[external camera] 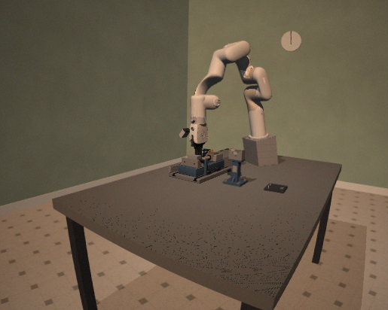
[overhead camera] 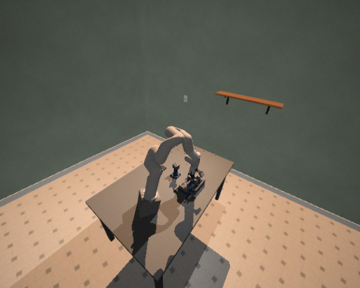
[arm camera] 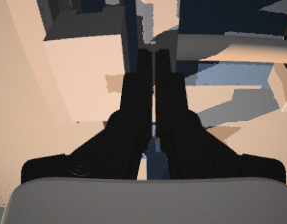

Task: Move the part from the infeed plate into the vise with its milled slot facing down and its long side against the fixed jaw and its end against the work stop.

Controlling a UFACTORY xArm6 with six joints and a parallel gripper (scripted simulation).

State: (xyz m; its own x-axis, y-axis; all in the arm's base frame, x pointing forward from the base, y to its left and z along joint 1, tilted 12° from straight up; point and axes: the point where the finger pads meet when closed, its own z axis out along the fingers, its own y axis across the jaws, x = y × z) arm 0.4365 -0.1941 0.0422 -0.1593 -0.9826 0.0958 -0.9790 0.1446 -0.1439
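My gripper is now 30 mm short of the part, 10 mm to the left of it and 30 mm above it. The rest, counted from my hand: air cylinder rod (60 mm behind, 10 mm to the left, 40 mm below); then work stop (40 mm ahead, 40 mm to the left, 30 mm below); then vise base rail (50 mm behind, 90 mm to the right, 80 mm below).
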